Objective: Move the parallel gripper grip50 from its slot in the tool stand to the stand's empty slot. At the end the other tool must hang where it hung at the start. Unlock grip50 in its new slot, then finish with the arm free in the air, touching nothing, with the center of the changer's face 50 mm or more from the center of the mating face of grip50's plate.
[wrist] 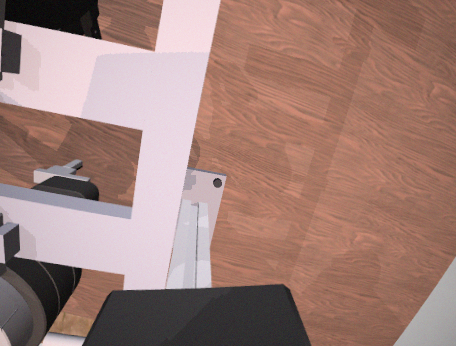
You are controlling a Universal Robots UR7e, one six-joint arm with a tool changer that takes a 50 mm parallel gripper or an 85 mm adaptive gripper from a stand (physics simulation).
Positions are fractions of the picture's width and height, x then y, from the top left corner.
A tool stand (0.38,0.60): 0.11 m from the lens.
